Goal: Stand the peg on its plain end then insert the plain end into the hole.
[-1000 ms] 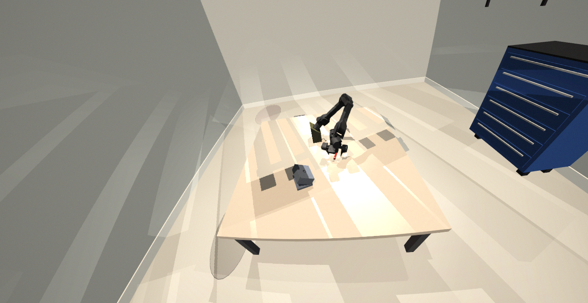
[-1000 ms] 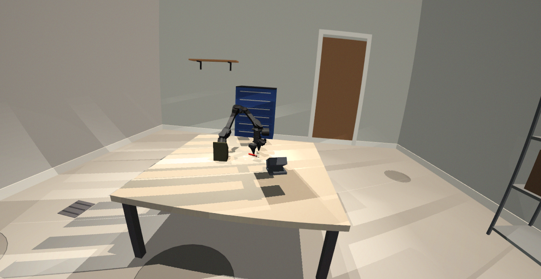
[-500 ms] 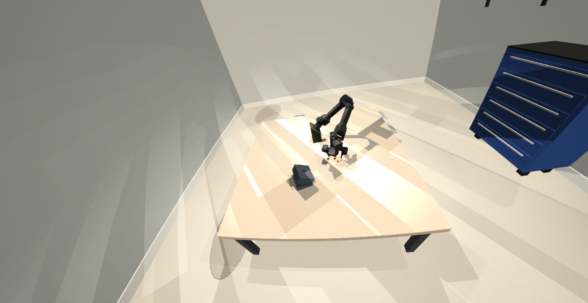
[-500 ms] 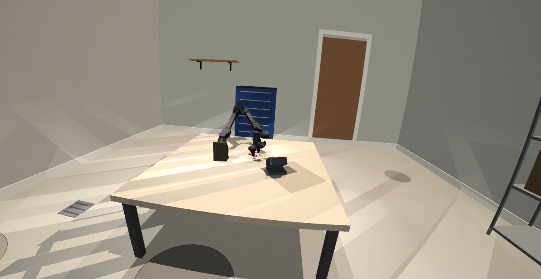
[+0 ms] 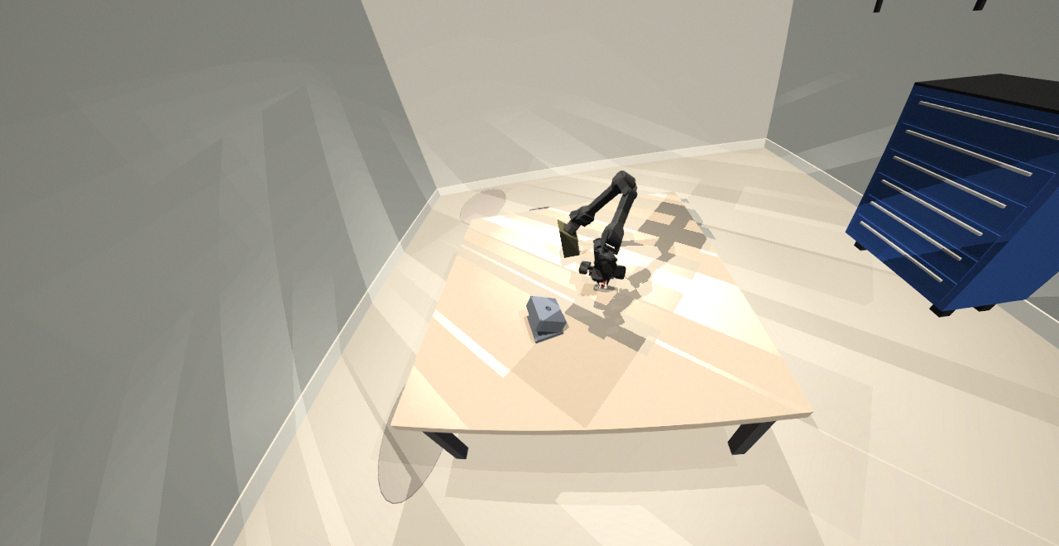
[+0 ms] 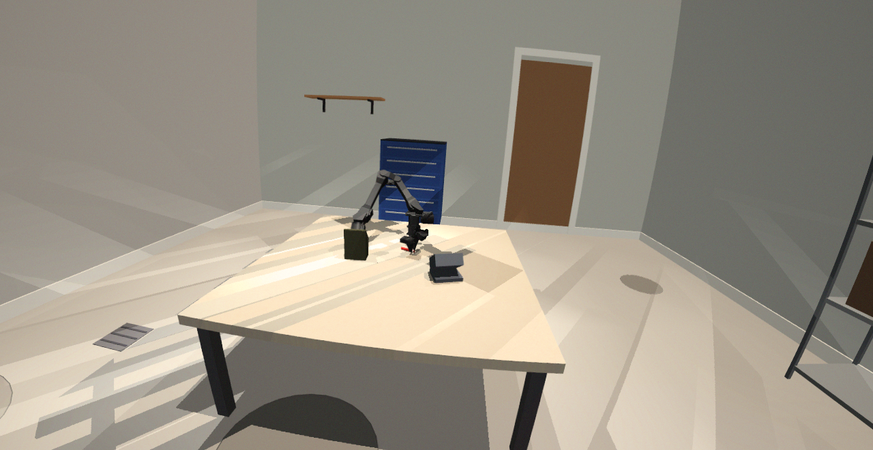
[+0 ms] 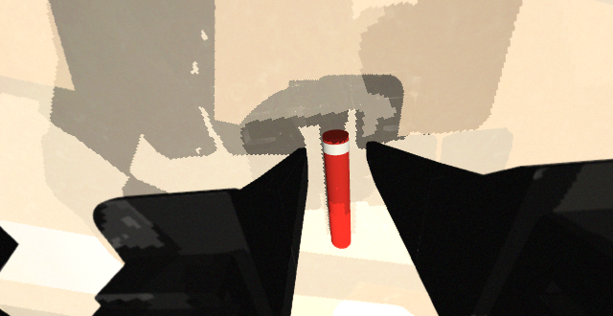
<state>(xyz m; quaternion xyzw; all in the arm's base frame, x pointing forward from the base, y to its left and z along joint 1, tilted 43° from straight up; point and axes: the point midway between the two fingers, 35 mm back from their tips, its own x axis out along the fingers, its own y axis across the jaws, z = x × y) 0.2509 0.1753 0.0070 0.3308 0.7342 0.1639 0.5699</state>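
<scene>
Now: gripper tip 10 mm past the red peg. Round my gripper tip: grey sloped panel: 200 mm ahead, 230 mm to the right, 60 mm above.
</scene>
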